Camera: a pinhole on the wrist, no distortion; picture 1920 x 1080 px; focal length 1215.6 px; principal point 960.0 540.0 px. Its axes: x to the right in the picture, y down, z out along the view. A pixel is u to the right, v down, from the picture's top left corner.
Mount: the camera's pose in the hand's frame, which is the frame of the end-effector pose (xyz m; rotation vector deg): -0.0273 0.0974 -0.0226 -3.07 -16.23 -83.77
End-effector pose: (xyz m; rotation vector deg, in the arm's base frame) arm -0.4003 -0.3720 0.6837 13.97 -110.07 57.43
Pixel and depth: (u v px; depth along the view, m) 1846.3 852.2 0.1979
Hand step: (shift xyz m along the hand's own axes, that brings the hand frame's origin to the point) 0.0034 0.0040 0.2074
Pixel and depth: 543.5 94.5 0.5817
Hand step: -0.3447 0.3874 0.4659
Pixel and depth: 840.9 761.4 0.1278
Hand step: -0.0255 0.1387 0.1012
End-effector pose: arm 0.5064 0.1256 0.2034 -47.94 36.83 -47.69
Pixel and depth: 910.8 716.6 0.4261
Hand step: -0.0347 0.2095 0.3934
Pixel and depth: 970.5 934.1 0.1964
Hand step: 0.0047 0.1437 0.1761
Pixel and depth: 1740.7 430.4 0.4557
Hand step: -0.1154 -0.0972 0.4768
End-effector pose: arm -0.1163 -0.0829 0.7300 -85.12 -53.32 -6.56
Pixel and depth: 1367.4 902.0 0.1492
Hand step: -0.0029 0.0848 0.1386
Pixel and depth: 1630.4 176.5 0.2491
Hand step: -0.1285 0.0071 0.2383
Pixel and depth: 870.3 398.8 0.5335
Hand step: -0.1753 0.2392 0.4754
